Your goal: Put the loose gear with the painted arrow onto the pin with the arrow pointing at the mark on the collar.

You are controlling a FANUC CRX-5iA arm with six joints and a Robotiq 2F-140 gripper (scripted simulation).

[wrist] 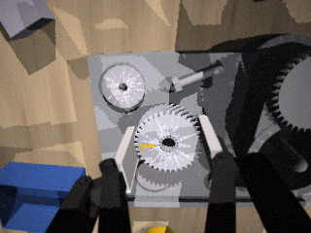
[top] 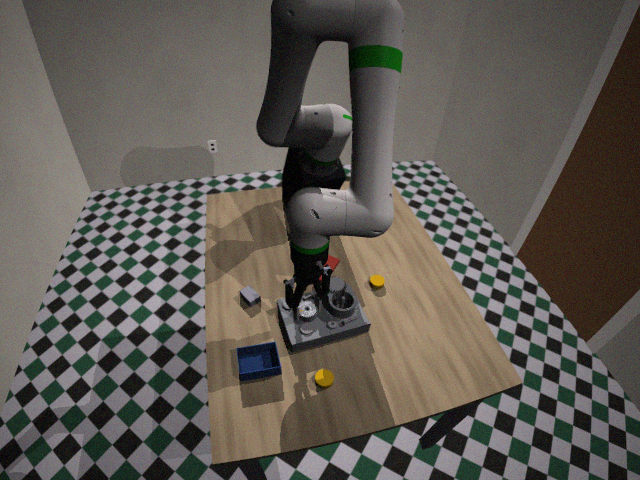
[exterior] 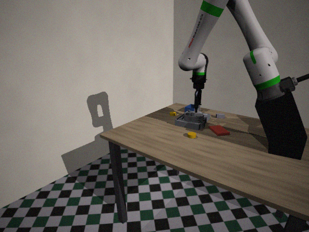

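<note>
The gear lies 20 mm below my hand. From my hand the other things lie so: small grey block (140 mm behind, 140 mm to the right, 60 mm below); then blue bin (90 mm ahead, 180 mm to the right, 60 mm below); then grey bolt (50 mm behind, 20 mm to the left, 20 mm below).
</note>
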